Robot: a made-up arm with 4 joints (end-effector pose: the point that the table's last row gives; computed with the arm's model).
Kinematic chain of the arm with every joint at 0, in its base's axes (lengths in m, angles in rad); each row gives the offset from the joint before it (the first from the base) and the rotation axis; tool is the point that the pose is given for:
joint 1: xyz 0 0 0.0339 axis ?
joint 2: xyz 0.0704 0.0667 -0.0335 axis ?
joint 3: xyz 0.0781 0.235 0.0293 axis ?
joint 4: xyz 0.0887 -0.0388 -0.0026 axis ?
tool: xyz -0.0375 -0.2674 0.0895
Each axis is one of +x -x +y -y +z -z.
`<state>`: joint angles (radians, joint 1 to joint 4).
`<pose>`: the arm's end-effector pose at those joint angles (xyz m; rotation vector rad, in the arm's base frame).
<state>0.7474 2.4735 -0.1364 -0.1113</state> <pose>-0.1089 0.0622 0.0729 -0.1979 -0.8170 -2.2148</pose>
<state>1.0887 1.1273 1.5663 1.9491</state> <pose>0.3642 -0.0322 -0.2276 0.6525 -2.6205 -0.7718</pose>
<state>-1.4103 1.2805 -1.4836 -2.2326</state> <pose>0.4427 0.3103 -0.0399 2.8016 -0.9456 0.5312</pose>
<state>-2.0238 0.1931 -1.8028 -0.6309</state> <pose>0.1732 0.2092 0.1401 2.0648 0.8100 2.0667</pose>
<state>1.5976 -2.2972 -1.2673 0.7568</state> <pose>-0.0329 0.1345 -0.1113 2.5652 -1.3031 -1.1564</pose>
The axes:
joint 1: -x
joint 2: -z
joint 3: -y
joint 4: -z

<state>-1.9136 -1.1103 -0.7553 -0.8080</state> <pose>0.2285 -0.0080 0.4028 1.0457 -1.0657 1.9048</pose>
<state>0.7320 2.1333 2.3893 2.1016</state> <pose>0.3204 -0.2643 0.0676 -0.1539 2.7658 -0.1122</pose>
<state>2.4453 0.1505 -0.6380 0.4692</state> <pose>0.1428 0.0441 -0.0657 -2.3465 -0.4507 -1.0550</pose>
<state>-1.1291 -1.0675 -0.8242 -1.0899</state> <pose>0.2055 0.3233 0.3162 0.6059 -0.2412 2.3075</pose>
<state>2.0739 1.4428 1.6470 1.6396</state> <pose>0.3209 -0.2081 0.0410 0.0582 -2.8734 0.8495</pose>
